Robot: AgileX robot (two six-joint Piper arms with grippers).
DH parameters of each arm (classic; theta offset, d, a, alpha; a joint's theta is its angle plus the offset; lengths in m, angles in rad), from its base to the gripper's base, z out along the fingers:
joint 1: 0 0.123 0 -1.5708
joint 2: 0.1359 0 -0.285 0
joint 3: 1.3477 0 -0.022 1.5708
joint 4: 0 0.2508 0 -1.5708
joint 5: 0 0 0.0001 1.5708
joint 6: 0 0.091 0 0
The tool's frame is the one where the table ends.
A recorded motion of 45 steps. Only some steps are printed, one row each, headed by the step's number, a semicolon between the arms.
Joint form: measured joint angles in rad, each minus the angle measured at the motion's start. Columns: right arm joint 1, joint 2, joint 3, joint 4, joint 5, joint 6; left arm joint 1, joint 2, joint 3, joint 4, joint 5, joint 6.
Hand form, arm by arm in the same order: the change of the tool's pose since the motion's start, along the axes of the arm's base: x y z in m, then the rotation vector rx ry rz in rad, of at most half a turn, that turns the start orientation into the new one. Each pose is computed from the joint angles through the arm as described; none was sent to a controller.
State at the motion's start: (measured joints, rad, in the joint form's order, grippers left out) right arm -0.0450 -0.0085 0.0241 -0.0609 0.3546 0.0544; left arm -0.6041 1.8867 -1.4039 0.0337 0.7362 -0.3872
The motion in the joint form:
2: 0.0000 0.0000 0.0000 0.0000 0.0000 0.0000; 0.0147 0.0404 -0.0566 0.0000 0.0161 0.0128
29: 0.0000 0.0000 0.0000 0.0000 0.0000 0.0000; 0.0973 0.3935 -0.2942 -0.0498 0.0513 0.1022
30: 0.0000 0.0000 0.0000 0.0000 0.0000 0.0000; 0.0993 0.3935 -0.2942 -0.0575 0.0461 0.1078
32: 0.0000 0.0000 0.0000 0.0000 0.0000 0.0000; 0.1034 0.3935 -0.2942 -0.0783 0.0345 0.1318
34: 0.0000 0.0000 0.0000 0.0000 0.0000 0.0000; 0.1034 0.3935 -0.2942 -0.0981 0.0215 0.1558
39: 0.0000 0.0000 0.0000 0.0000 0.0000 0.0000; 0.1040 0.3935 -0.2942 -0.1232 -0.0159 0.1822
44: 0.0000 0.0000 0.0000 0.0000 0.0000 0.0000; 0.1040 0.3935 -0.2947 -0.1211 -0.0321 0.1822
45: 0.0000 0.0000 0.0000 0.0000 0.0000 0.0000; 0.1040 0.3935 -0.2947 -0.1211 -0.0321 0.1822
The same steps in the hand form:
2: 0.0000 0.0000 0.0000 0.0000 0.0000 0.0000; 0.0129 -0.0014 -0.0013 0.0048 -0.0030 0.0036
29: 0.0000 0.0000 0.0000 0.0000 0.0000 0.0000; 0.0778 -0.0019 -0.0956 0.0726 0.1328 0.0234
30: 0.0000 0.0000 0.0000 0.0000 0.0000 0.0000; 0.0784 -0.0018 -0.0954 0.0655 0.1307 0.0234
32: 0.0000 0.0000 0.0000 0.0000 0.0000 0.0000; 0.0796 -0.0017 -0.0951 0.0505 0.1253 0.0140
34: 0.0000 0.0000 0.0000 0.0000 0.0000 0.0000; 0.0801 -0.0033 -0.0947 0.0361 0.1175 0.0004
39: 0.0000 0.0000 0.0000 0.0000 0.0000 0.0000; 0.0824 -0.0058 -0.0935 0.0076 0.0892 -0.0106
44: 0.0000 0.0000 0.0000 0.0000 0.0000 0.0000; 0.0838 -0.0063 -0.0928 0.0019 0.0733 -0.0105
45: 0.0000 0.0000 0.0000 0.0000 0.0000 0.0000; 0.0838 -0.0063 -0.0928 0.0019 0.0733 -0.0105

